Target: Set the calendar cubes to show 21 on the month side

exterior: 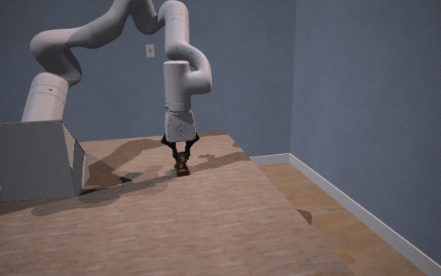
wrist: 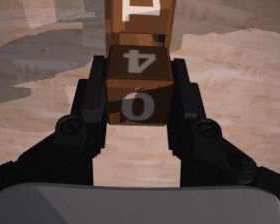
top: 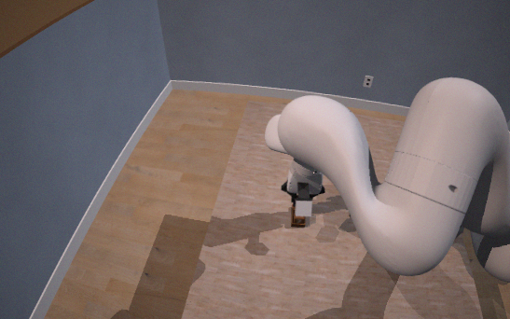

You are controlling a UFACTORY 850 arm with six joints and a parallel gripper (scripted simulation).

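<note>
Right now my hand is 1 cm above the brown wooden date cube. Also, from my hand: brown tray 7 cm below, 2 cm to the left.
</note>
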